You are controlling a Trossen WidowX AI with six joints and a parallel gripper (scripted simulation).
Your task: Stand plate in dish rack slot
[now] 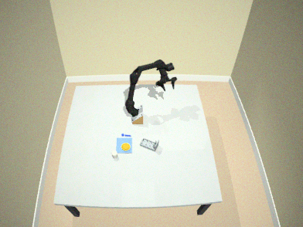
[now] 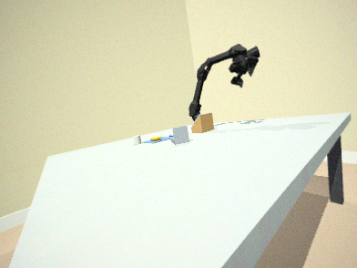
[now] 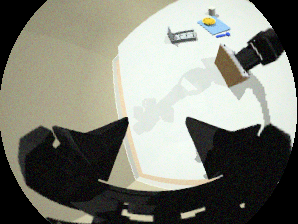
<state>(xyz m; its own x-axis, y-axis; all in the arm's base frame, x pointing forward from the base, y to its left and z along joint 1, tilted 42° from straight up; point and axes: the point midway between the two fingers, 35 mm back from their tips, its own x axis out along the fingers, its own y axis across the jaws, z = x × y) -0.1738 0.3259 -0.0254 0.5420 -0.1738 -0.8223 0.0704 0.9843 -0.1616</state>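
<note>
Right now my gripper tip is 46 cm short of the yellow plate, 32 cm to the left of it and 24 cm above it. From my gripper tip the other things lie so: grey dish rack: 41 cm ahead, 23 cm below, 13 cm to the right; then blue mat: 44 cm ahead, 33 cm to the right, 25 cm below; then small white object: 56 cm ahead, 39 cm to the right, 23 cm below.
</note>
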